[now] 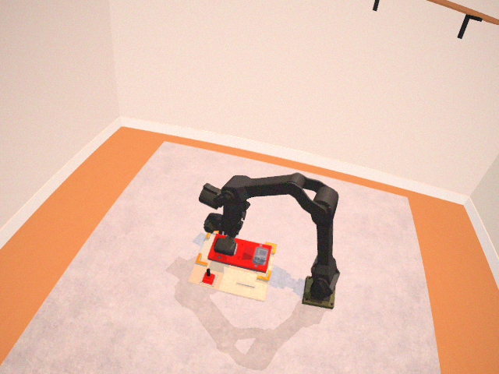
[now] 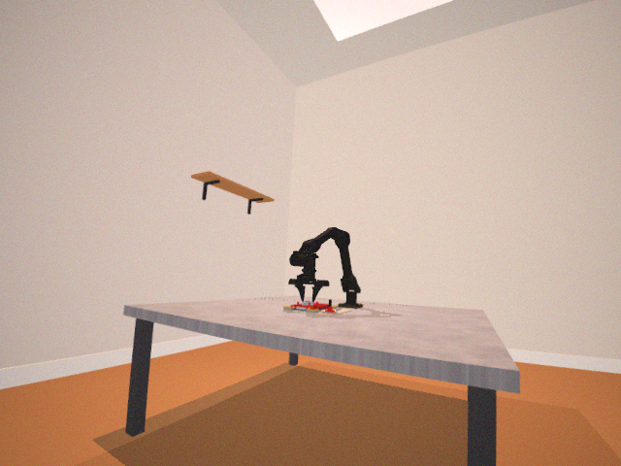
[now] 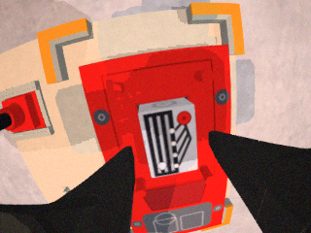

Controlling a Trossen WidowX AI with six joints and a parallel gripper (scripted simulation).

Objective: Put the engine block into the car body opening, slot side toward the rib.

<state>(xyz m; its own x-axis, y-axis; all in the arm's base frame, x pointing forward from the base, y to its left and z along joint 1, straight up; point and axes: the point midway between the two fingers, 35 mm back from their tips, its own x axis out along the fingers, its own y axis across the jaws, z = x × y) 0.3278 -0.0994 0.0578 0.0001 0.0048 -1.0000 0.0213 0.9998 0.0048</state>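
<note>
Right now the engine block is 20 mm below my gripper tip.
</note>
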